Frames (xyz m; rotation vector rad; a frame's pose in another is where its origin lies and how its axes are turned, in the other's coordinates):
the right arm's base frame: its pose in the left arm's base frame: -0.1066 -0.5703 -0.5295 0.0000 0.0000 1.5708
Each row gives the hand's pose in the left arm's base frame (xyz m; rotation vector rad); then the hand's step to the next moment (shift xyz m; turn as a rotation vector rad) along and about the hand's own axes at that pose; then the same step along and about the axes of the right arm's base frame.
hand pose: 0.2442 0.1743 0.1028 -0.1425 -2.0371 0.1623
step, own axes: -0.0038 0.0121 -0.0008 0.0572 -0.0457 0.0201
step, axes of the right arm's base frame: 0.0113 -0.0028 -0.0051 -0.0362 0.0452 0.0491
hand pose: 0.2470 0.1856 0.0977 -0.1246 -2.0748 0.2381
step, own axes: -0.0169 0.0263 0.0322 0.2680 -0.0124 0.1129
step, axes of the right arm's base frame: 0.0187 0.0200 -0.0356 0.0248 0.2302 0.1765
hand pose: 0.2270 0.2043 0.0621 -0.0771 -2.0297 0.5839
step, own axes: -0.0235 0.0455 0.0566 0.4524 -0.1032 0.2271
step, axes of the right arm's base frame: 0.0123 0.0437 -0.0614 -0.0443 0.4040 0.3189
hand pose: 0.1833 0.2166 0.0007 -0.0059 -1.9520 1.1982
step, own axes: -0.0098 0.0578 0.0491 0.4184 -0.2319 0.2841
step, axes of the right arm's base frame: -0.0086 0.0477 -0.0592 -0.1701 0.3681 0.3810
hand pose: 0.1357 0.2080 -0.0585 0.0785 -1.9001 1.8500
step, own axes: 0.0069 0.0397 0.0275 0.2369 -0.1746 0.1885
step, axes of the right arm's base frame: -0.0210 0.0288 -0.0333 -0.1263 0.2007 0.2567
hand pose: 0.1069 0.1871 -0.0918 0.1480 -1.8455 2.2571
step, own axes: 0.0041 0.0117 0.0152 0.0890 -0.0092 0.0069
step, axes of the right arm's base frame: -0.0166 0.0077 -0.0072 0.0045 0.0846 0.0295
